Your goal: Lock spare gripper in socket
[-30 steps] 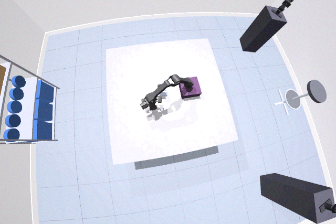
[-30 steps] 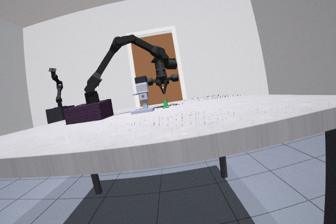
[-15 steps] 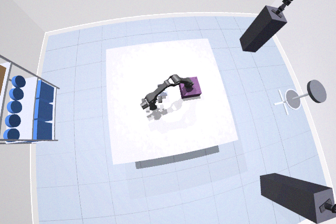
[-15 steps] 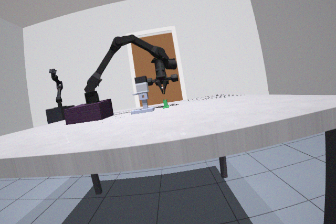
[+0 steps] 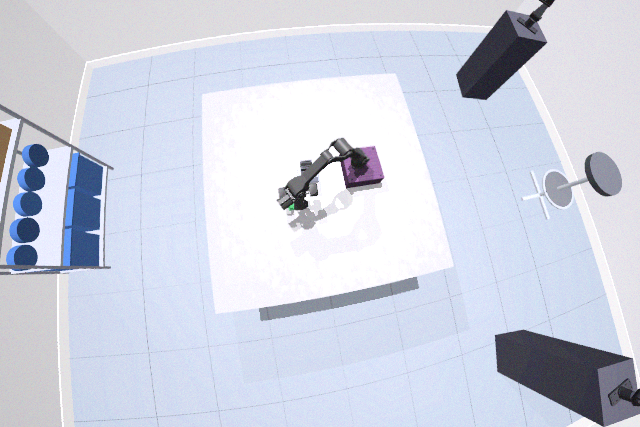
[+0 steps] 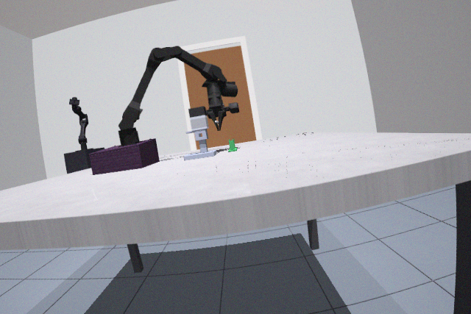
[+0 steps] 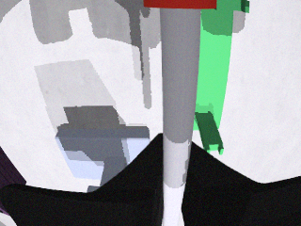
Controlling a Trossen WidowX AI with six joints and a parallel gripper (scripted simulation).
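The grey mount lies 110 mm to the right of my gripper tip, 50 mm behind it and 40 mm below it. Also, from my gripper tip: spare gripper (110 mm to the right, 40 mm behind, 40 mm above).
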